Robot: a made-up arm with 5 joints. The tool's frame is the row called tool.
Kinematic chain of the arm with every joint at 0, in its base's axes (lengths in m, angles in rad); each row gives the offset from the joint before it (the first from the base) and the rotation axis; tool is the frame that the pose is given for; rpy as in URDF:
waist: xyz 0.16 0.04 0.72 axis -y
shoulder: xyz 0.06 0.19 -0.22 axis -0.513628 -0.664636 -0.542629
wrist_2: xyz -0.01 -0.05 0 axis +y
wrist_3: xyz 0 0.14 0.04 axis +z
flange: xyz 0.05 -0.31 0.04 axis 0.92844 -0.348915 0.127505
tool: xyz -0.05 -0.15 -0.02 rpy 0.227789 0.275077 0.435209
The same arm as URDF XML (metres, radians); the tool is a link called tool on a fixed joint. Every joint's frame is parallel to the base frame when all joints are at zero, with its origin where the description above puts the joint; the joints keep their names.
<robot name="arm">
<joint name="waist" type="continuous"><parent link="base_link"/><child link="link1"/><origin xyz="0.16 0.04 0.72"/><axis xyz="0 -1 0"/></joint>
<joint name="shoulder" type="continuous"><parent link="link1"/><child link="link2"/><origin xyz="0.06 0.19 -0.22"/><axis xyz="-0.513628 -0.664636 -0.542629"/></joint>
<joint name="wrist_2" type="continuous"><parent link="link2"/><child link="link3"/><origin xyz="-0.01 -0.05 0"/><axis xyz="0 1 0"/></joint>
<joint name="wrist_3" type="continuous"><parent link="link3"/><child link="link4"/><origin xyz="0 0.14 0.04"/><axis xyz="0 0 1"/></joint>
<joint name="flange" type="continuous"><parent link="link4"/><child link="link5"/><origin xyz="0.05 -0.31 0.04"/><axis xyz="0.92844 -0.348915 0.127505"/></joint>
<joint name="tool_joint" type="fixed"><parent link="link5"/><child link="tool"/><origin xyz="-0.05 -0.15 -0.02" rpy="0.2278 0.2751 0.4352"/></joint>
<link name="base_link"/>
<link name="link1"/>
<link name="link2"/>
<link name="link3"/>
<link name="link4"/>
<link name="link5"/>
<link name="tool"/>
</robot>

